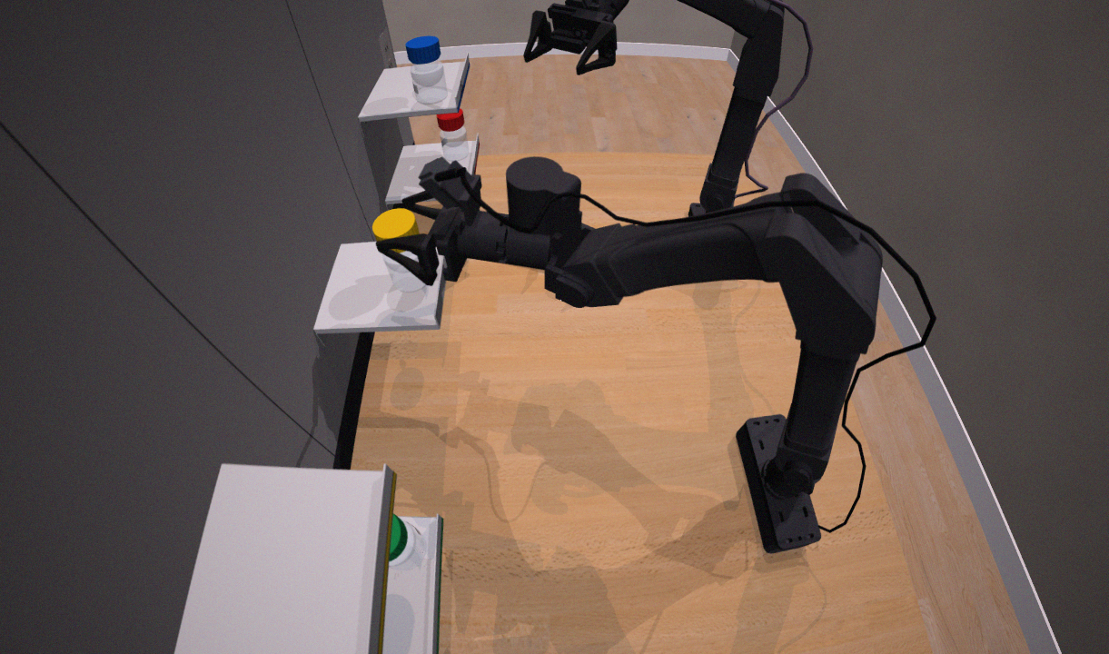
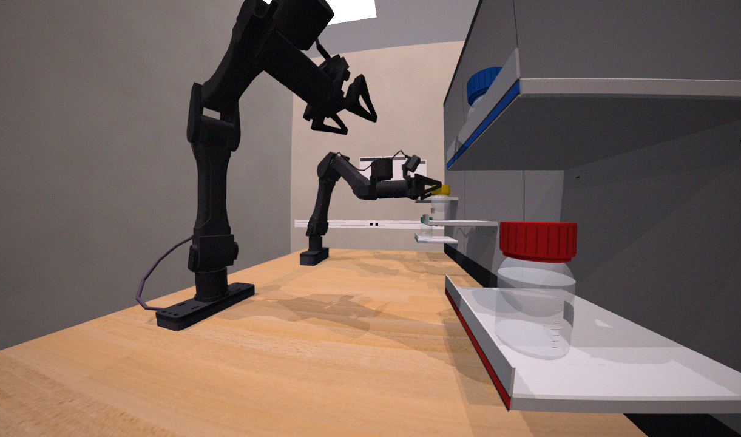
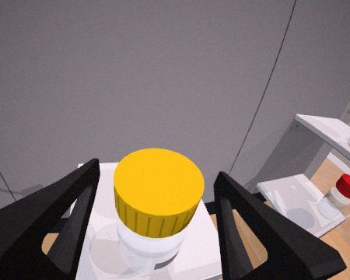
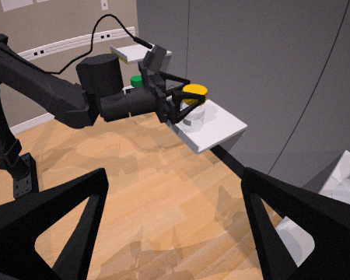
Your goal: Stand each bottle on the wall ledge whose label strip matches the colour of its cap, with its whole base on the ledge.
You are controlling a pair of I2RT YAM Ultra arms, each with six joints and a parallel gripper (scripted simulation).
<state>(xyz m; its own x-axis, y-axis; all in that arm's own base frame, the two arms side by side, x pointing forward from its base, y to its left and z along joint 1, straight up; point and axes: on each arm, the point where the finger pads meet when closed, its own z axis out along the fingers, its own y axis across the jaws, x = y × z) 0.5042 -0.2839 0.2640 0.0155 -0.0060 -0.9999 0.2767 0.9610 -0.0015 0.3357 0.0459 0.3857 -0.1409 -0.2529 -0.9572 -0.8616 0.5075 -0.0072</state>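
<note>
Right now the yellow-capped bottle is 5 cm below my left hand. Also, from my left hand: green-capped bottle 1 cm behind, 34 cm to the left, 15 cm below; then grey wall 15 cm ahead, 1 cm to the left, 15 cm above; then blue-capped bottle 2 cm ahead, 34 cm to the right, 4 cm above.
</note>
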